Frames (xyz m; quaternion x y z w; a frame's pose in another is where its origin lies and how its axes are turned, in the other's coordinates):
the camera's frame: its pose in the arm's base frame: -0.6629 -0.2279 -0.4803 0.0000 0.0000 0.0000 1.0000
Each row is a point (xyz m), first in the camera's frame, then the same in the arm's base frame.
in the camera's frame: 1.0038 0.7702 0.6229
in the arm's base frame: 0.3409 0.5423 0.1426
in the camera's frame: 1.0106 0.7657 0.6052
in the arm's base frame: 0.3477 0.5378 0.1249
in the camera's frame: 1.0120 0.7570 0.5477
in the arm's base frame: 0.3491 0.5291 0.0674
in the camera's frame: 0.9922 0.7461 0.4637
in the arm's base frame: 0.3293 0.5182 -0.0166
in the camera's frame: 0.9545 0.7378 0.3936
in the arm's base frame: 0.2916 0.5099 -0.0867
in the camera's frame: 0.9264 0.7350 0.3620
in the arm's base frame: 0.2635 0.5071 -0.1183
